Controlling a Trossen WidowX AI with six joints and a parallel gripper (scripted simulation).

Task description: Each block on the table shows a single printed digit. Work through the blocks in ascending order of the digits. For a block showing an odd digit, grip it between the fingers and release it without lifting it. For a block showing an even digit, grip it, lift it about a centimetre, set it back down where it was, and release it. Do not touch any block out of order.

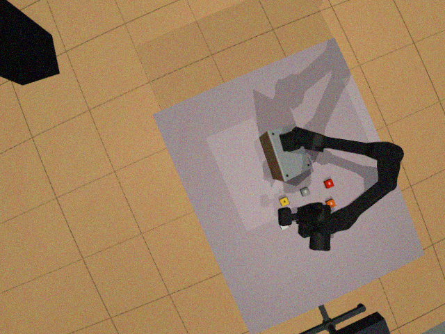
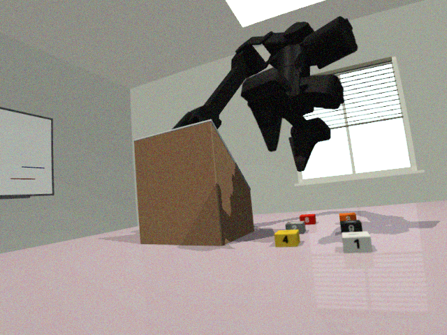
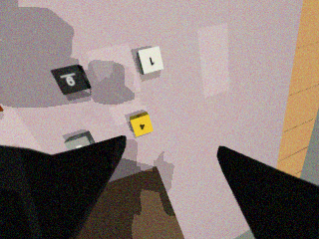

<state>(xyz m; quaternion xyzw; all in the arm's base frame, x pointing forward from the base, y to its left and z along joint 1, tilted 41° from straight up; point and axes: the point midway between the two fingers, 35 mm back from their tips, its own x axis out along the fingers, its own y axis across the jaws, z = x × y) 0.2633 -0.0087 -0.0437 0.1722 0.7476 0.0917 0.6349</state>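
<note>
The white 1 block is 80 mm ahead of my gripper tip, 10 mm to the right of it and 110 mm below it. The rest, counted from my gripper tip: yellow 4 block 20 mm behind, 10 mm to the left, 110 mm below; grey 2 block 40 mm behind, 110 mm to the left, 110 mm below; black 9 block 60 mm ahead, 100 mm to the left, 110 mm below.
</note>
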